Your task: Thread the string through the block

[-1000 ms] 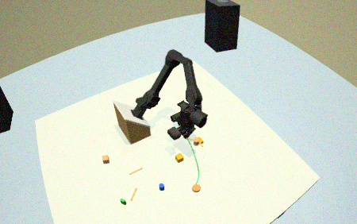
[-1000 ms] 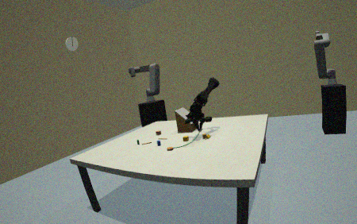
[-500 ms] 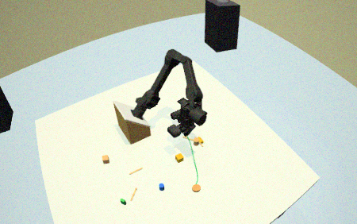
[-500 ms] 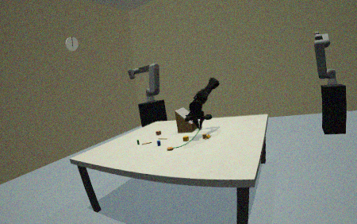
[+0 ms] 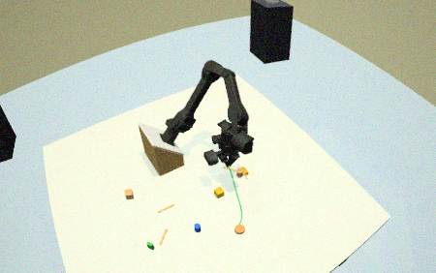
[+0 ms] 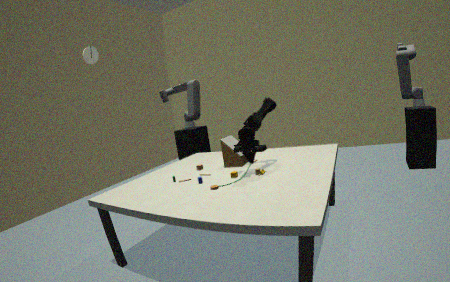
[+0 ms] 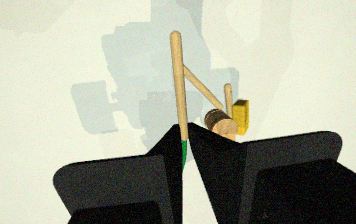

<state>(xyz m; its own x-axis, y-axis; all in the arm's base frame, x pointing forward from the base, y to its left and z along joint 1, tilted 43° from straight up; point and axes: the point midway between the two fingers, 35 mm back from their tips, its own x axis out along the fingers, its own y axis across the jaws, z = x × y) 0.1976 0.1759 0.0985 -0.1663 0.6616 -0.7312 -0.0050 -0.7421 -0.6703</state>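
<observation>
Now: the thin wooden stick 10 mm behind my gripper tip. The rest, counted from my gripper tip: yellow block: 80 mm ahead, 70 mm to the right, 40 mm below; then round wooden button: 270 mm ahead, 70 mm to the right, 50 mm below; then tan cylinder: 20 mm ahead, 40 mm to the left, 40 mm below.
</observation>
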